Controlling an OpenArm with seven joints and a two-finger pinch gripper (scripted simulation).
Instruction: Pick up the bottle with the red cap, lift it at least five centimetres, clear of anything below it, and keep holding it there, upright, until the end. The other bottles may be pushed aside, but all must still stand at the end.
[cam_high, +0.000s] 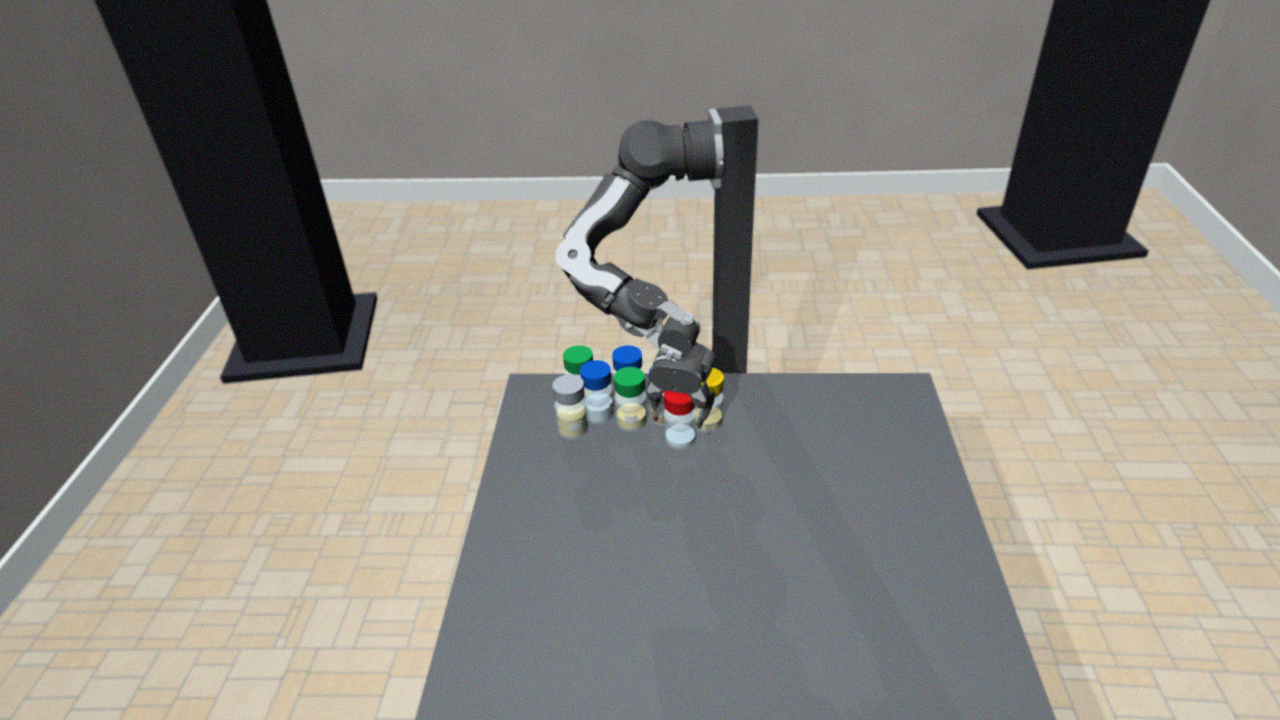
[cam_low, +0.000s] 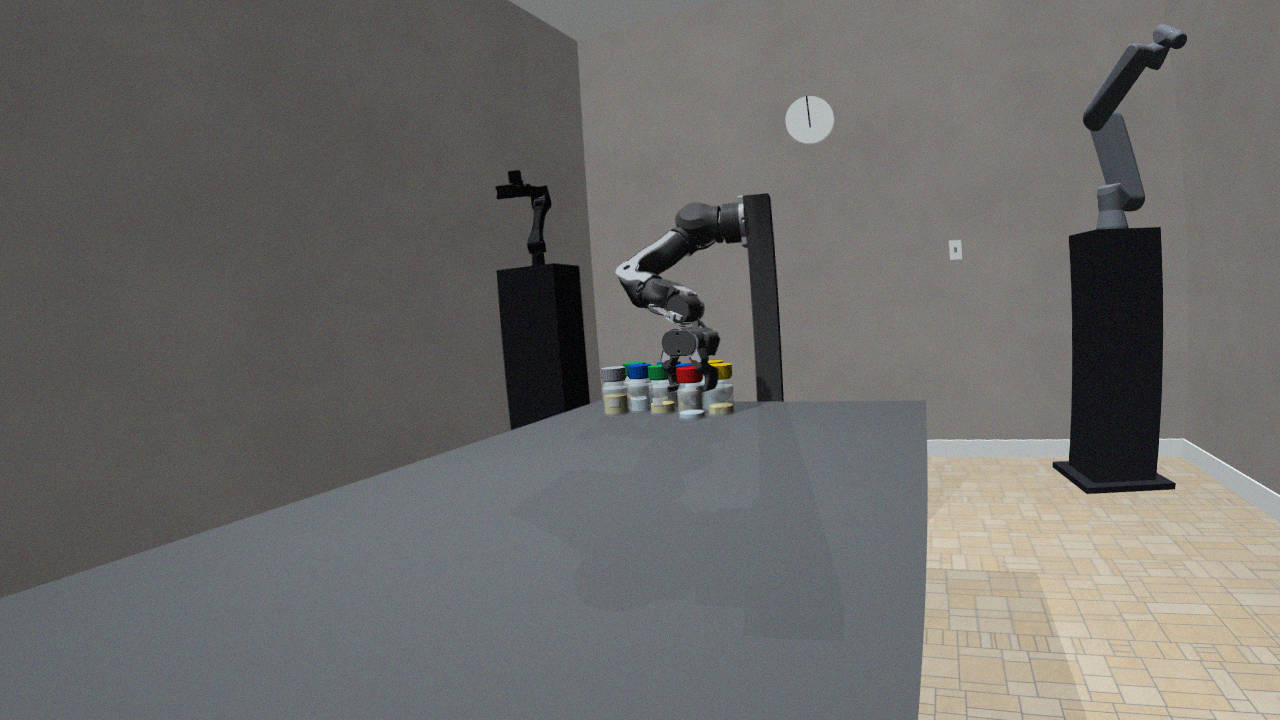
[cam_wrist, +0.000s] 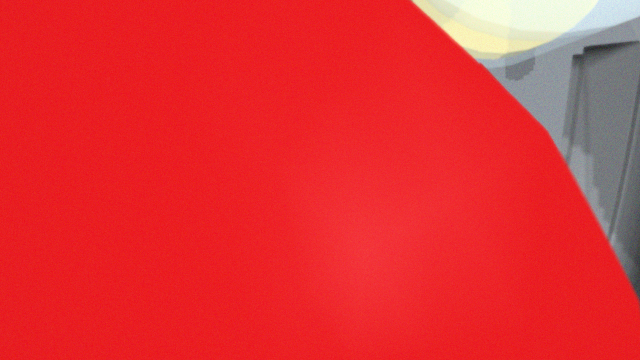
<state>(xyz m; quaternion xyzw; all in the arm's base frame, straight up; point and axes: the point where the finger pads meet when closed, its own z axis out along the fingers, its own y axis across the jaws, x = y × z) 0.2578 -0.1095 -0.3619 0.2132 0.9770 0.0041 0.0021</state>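
Right now my hand is 40 mm past the yellow-capped bottle, 50 mm to the right of it and 10 mm above it. From my hand the other things lie so: green-capped bottle: 60 mm behind, 80 mm to the right, 10 mm below.
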